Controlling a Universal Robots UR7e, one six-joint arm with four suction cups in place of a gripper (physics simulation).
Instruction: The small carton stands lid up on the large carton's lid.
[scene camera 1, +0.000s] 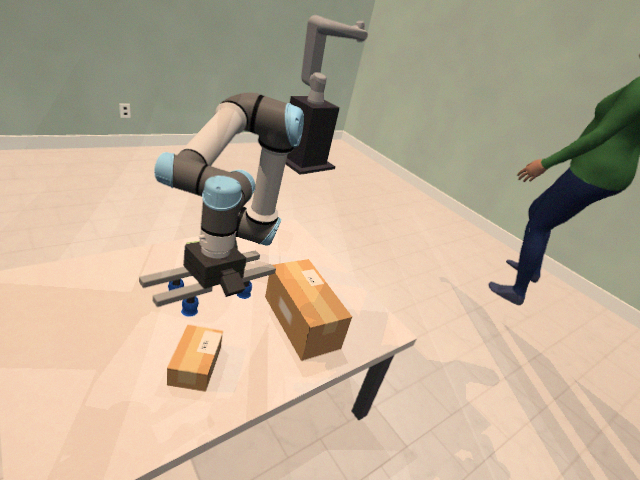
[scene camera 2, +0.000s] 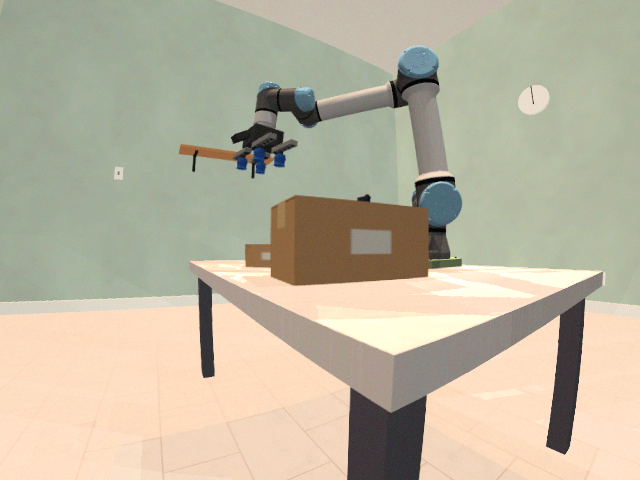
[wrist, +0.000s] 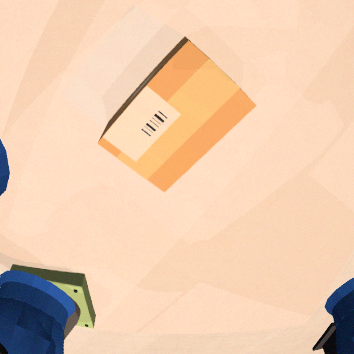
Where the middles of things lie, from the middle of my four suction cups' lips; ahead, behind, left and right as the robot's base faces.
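Scene:
The small carton (scene camera 1: 192, 364) is 300 mm below my suction cup and 60 mm behind it, and going by their middles it is, of the things named here, the nearest to my suction cup. Then there is the large carton (scene camera 2: 314, 241), which I find 260 mm below my suction cup, 390 mm to the left of it and 40 mm behind it.

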